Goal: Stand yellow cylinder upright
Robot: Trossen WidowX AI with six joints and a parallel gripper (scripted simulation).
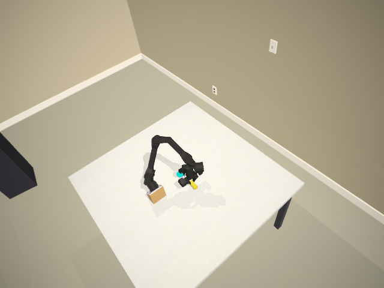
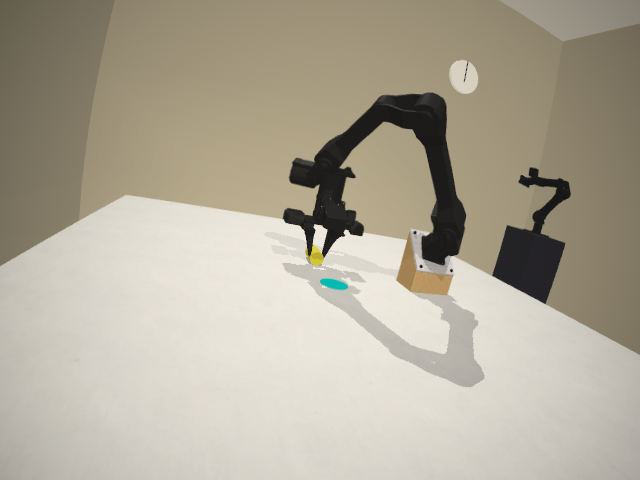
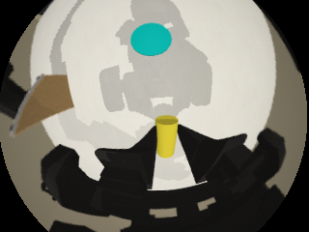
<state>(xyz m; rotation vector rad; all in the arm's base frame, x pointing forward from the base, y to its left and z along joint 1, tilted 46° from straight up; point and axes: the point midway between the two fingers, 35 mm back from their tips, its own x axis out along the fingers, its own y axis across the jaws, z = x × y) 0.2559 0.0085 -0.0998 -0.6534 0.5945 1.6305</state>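
Right now the cyan circle is 130 mm to the left of my gripper tip, 30 mm behind it and 20 mm below it. Also, from my gripper tip: yellow cylinder: 20 mm to the right.
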